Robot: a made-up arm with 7 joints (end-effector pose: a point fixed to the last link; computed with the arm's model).
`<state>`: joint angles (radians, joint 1 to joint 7).
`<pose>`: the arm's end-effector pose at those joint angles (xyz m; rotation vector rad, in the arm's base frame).
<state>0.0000 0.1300 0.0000 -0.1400 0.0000 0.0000 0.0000</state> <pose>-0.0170 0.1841 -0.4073 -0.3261 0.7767 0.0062</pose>
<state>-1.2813 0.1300 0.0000 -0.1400 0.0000 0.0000 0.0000</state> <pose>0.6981 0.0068 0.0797 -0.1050 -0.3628 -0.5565</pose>
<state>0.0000 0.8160 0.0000 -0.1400 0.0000 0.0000 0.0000</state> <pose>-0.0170 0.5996 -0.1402 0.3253 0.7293 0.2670</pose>
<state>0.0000 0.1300 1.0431 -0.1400 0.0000 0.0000 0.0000</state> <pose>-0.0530 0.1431 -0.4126 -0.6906 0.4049 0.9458</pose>
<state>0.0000 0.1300 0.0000 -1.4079 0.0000 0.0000 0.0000</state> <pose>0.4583 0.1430 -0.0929 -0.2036 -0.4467 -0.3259</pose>
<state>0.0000 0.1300 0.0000 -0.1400 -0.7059 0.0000 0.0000</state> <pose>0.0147 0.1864 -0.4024 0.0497 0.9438 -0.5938</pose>
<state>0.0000 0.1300 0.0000 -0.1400 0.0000 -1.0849 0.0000</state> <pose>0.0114 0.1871 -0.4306 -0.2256 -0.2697 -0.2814</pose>
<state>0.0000 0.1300 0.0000 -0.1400 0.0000 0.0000 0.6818</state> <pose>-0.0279 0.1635 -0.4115 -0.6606 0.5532 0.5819</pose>
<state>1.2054 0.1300 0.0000 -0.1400 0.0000 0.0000 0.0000</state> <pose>-0.7005 0.0185 0.0476 -0.4777 1.8128 0.6241</pose>
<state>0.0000 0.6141 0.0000 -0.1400 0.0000 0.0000 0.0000</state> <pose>-0.0170 0.4979 -0.2478 0.1336 0.7496 0.1914</pose>
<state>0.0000 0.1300 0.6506 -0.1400 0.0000 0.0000 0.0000</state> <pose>-0.0448 0.1628 -0.4100 -0.5619 0.5612 0.5951</pose>
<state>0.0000 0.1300 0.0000 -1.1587 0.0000 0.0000 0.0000</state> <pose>0.4037 0.1568 -0.1987 -0.2332 -0.2057 -0.2650</pose>
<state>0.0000 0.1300 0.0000 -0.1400 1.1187 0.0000 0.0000</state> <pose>-0.0432 0.1433 -0.4163 -0.8589 0.3776 0.9473</pose>
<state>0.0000 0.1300 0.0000 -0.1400 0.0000 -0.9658 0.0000</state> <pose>0.0072 0.1870 -0.4297 -0.2391 -0.1545 -0.2518</pose>
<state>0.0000 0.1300 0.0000 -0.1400 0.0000 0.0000 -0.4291</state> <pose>-0.0041 0.1914 -0.4045 -0.1011 0.8862 -0.3583</pose>
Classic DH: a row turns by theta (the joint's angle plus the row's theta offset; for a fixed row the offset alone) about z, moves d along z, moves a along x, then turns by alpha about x. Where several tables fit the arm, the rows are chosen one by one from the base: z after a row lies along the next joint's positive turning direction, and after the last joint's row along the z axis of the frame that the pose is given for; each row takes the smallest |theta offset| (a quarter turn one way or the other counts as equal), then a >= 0, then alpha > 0; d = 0 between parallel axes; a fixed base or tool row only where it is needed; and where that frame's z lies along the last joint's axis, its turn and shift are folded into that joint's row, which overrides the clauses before.
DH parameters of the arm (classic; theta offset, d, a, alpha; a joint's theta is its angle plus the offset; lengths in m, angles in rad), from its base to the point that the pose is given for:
base (fixed): 0 0.3118 -0.007 -1.2217
joint 1: 1.5708 0.0156 0.0097 1.5708
joint 2: 1.2217 0.008 0.02 -1.5708
joint 3: -1.5708 -0.249 0.004 -1.5708
joint 4: 0 0.01 -0.069 1.5708
joint 5: 0 -0.467 0.015 -1.5708
joint 6: 0 0.016 -0.011 1.5708
joint 7: -1.1162 -0.0008 -0.0339 -1.0235
tool (fixed): 1.1019 -0.0119 0 0

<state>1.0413 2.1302 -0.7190 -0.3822 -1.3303 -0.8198 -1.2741</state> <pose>0.0984 0.6945 0.4729 0.4794 -1.0472 1.8500</pose>
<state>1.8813 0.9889 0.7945 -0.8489 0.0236 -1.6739 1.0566</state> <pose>-0.3998 0.6258 0.3978 -0.2082 0.1153 -0.2268</pose>
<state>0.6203 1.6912 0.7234 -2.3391 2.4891 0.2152 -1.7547</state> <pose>0.4264 0.0649 0.3812 0.5240 -0.4813 -1.4119</pose>
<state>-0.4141 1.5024 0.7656 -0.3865 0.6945 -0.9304 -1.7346</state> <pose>0.1049 0.7113 0.4322 1.9365 -0.1219 1.1371</pose>
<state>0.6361 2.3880 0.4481 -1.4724 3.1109 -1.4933 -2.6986</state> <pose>0.5272 0.2283 0.4485 1.6448 0.0589 0.6873</pose>
